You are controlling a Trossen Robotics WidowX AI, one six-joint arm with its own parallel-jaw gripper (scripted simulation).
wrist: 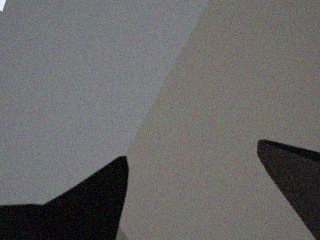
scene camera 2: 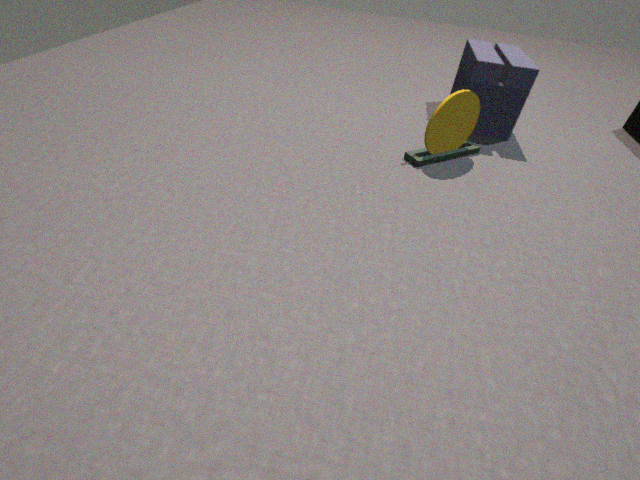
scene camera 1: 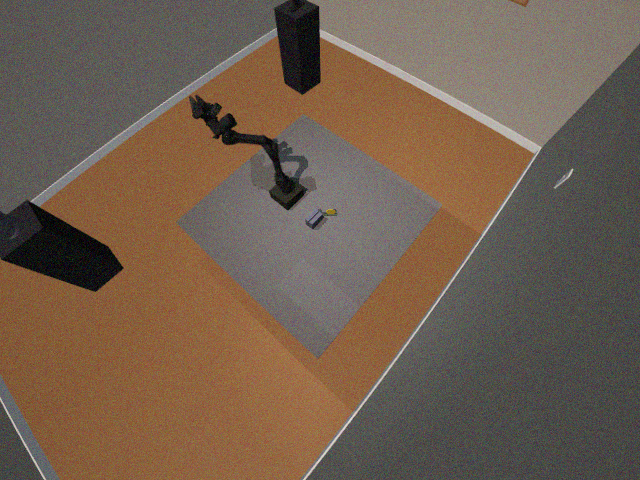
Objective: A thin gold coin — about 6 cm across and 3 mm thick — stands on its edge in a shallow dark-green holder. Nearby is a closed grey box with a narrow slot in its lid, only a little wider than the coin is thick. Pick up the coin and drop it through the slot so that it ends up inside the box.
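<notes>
My gripper [wrist: 192, 155] is open, and it holds nothing. There is a gold coin [scene camera 2: 453, 121] here too, though in the wrist view the coin is out of frame.
</notes>
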